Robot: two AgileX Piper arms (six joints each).
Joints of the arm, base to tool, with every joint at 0 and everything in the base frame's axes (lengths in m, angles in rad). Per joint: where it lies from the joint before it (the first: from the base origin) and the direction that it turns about. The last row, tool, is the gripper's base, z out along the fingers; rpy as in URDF.
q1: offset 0 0 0.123 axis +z
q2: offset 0 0 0 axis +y
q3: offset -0.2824 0 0.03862 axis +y
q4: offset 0.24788 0 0.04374 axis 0.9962 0 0.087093
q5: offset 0 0 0 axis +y
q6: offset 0.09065 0 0.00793 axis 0.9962 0 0.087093
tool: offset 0 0 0 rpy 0 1.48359 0
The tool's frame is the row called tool.
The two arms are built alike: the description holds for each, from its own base.
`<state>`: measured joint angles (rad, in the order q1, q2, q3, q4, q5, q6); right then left.
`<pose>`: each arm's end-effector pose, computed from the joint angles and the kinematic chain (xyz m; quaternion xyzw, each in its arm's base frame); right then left.
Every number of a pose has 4 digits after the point. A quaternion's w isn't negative.
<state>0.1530 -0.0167 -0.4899 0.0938 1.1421 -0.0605 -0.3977 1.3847 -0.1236 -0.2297 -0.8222 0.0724</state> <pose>-0.0111 0.0061 0.2683 -0.0967 0.8658 0.0693 0.4860 0.1780 -0.0583 0.1529 0.0808 0.8182 -0.0682 0.5651</pose>
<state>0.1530 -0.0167 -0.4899 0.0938 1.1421 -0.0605 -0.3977 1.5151 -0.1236 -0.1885 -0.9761 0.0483</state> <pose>-0.0111 0.0061 0.2683 -0.0967 0.8658 0.0693 0.4860 0.1852 -0.0625 0.1413 0.0930 0.8090 -0.0685 0.5764</pose>
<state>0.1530 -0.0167 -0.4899 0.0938 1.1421 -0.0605 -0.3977 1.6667 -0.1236 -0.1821 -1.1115 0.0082</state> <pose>-0.0111 0.0061 0.2683 -0.0967 0.8658 0.0693 0.4860 0.1905 -0.0640 0.1230 0.0859 0.8138 -0.0683 0.5707</pose>
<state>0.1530 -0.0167 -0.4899 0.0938 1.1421 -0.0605 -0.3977 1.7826 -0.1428 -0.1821 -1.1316 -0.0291</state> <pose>-0.0111 0.0061 0.2683 -0.0967 0.8658 0.0693 0.4860 0.1951 -0.0658 0.1035 0.0773 0.8358 -0.0677 0.5394</pose>
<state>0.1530 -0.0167 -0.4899 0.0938 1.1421 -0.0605 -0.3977 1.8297 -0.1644 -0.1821 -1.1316 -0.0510</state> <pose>-0.0111 0.0061 0.2683 -0.0967 0.8658 0.0693 0.4860 0.1999 -0.0678 0.0959 0.0699 0.8432 -0.0703 0.5284</pose>
